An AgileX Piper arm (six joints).
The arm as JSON. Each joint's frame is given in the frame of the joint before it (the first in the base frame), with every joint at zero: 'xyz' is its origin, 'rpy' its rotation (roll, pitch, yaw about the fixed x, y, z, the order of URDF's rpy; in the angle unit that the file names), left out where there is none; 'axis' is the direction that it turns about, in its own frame. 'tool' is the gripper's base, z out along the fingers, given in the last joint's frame.
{
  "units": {
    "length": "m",
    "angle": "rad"
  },
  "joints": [
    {
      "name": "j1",
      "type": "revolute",
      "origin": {
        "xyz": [
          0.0,
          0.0,
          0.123
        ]
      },
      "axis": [
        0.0,
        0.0,
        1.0
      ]
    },
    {
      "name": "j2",
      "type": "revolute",
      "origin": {
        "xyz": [
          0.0,
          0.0,
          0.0
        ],
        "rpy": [
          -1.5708,
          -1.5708,
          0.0
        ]
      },
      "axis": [
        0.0,
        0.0,
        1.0
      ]
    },
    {
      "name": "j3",
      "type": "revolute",
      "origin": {
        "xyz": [
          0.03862,
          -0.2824,
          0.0
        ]
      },
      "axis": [
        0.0,
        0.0,
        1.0
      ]
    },
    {
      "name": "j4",
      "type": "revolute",
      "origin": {
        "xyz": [
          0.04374,
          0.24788,
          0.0
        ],
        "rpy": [
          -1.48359,
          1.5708,
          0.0
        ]
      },
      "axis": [
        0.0,
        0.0,
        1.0
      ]
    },
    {
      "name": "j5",
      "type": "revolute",
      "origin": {
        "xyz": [
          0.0,
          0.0,
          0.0
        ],
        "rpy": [
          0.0,
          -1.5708,
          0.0
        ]
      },
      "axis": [
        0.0,
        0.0,
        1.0
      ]
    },
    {
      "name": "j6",
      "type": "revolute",
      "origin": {
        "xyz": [
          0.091,
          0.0,
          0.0
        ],
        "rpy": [
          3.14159,
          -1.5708,
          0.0
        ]
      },
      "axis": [
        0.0,
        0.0,
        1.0
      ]
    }
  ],
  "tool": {
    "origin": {
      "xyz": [
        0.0,
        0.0,
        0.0
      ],
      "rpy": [
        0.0,
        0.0,
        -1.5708
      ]
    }
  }
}
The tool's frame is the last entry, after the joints.
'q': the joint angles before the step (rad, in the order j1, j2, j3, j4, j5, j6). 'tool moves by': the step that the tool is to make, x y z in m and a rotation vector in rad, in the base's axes. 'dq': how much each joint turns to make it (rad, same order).
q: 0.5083 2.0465 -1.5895 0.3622 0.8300 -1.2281
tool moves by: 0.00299 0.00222 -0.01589 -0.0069 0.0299 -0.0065
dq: 0.0000 0.0376 -0.0010 0.0103 -0.0076 0.0001
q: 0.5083 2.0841 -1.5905 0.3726 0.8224 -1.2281
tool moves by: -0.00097 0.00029 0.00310 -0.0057 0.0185 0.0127
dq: 0.0000 0.0000 -0.0150 -0.0012 0.0364 0.0000
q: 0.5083 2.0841 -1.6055 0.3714 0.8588 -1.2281
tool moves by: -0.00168 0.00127 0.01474 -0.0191 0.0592 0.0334
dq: 0.0000 0.0022 -0.0702 -0.0101 0.1332 0.0163
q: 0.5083 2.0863 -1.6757 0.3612 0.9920 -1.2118
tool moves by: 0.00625 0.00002 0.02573 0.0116 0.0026 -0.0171
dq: -0.0084 0.0000 -0.1025 -0.0100 0.0911 0.0459
